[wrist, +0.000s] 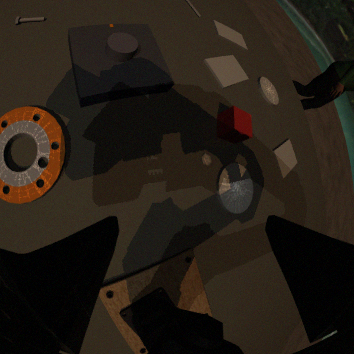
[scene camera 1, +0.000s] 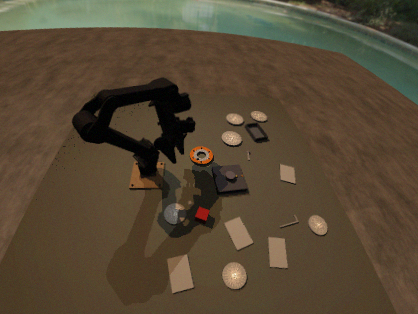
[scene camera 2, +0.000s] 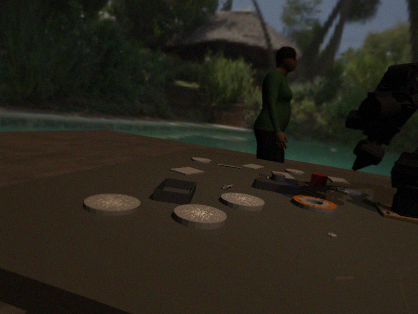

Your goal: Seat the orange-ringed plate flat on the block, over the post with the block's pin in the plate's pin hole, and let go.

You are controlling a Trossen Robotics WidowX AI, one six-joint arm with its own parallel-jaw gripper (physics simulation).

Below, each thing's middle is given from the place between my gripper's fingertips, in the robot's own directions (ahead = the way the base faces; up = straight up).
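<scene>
Positions from my hand: orange-ringed plate (wrist: 46,131), 10 cm to the left, 12 cm ahead, 12 cm below; dark tray (scene camera 2: 176,191), 21 cm to the left, 45 cm ahead, 11 cm below.
</scene>
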